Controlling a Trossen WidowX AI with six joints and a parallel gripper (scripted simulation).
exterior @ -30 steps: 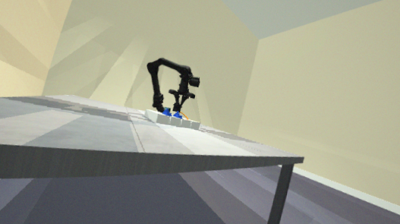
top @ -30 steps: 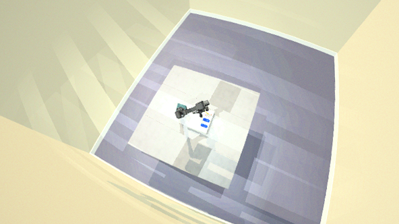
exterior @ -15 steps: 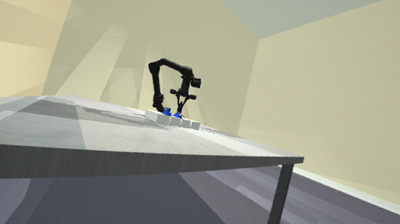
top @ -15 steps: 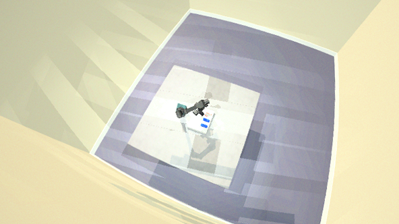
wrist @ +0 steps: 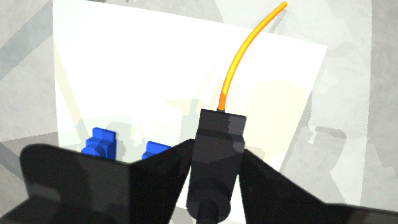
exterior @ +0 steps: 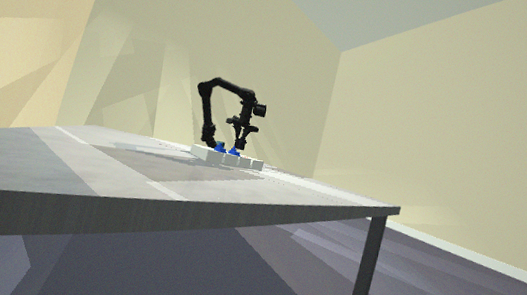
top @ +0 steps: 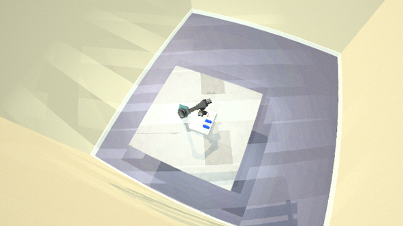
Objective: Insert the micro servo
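Right now my gripper tip is 1 cm past the deck, 6 cm to the left of it and 10 cm above it.
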